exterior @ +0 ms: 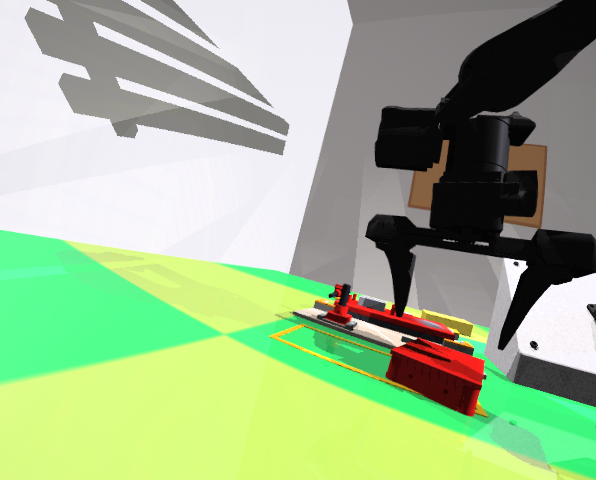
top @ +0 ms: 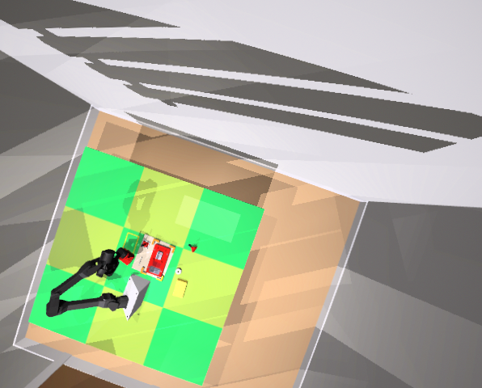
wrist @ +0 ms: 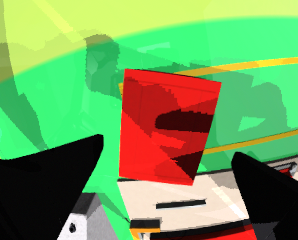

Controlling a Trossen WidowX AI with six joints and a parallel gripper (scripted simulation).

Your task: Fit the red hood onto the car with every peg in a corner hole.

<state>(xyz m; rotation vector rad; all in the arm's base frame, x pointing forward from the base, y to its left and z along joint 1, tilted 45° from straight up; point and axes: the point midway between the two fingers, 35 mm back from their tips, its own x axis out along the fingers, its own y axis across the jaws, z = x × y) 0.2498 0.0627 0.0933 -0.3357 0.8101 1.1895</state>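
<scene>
My gripper tip is 3 cm above the red hood. Round my gripper tip: jig: 4 cm ahead, 20 cm to the right, 4 cm below; small white wheel: 1 cm behind, 37 cm to the right, 4 cm below.
</scene>
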